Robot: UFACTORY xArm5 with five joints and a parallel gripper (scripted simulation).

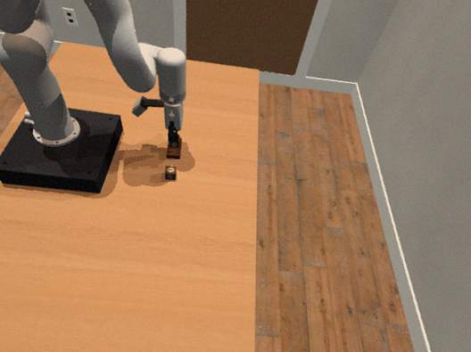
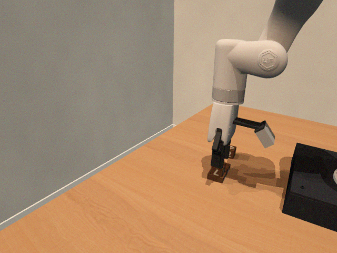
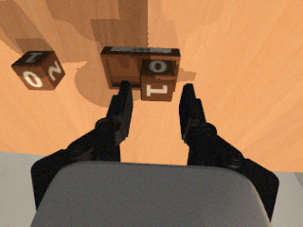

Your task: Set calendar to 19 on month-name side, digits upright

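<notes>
Now: hand 2 cm to the left of the tray and 6 cm above it. From my hand the other things lie so: brown date cube 3 cm ahead, 12 cm to the right, 5 cm below.
</notes>
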